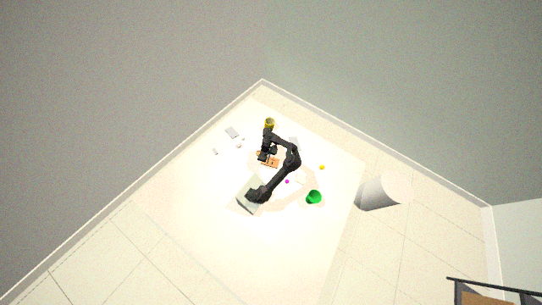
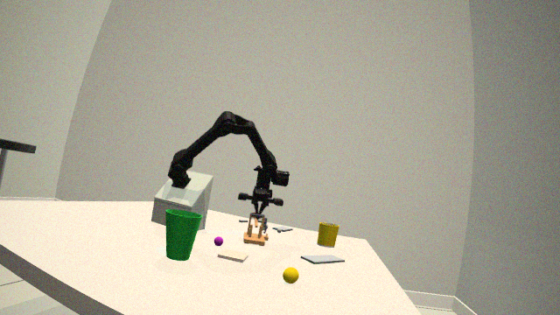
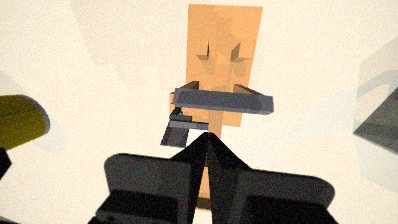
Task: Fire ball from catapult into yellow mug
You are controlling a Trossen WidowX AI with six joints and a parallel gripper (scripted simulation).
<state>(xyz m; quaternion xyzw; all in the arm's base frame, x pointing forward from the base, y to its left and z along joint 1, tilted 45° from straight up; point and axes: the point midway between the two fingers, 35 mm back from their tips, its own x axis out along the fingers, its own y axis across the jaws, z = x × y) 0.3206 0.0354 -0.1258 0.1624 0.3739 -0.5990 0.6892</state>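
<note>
Now: gripper tip 3 cm above the catapult, 2 cm to the left of it and 1 cm short of it. The rest, counted from my gripper tip: yellow mug: 30 cm ahead, 15 cm to the left, 5 cm below; grey plate: 30 cm ahead, 13 cm to the right, 8 cm below; purple ball: 25 cm to the right, 6 cm below, 5 cm behind.
</note>
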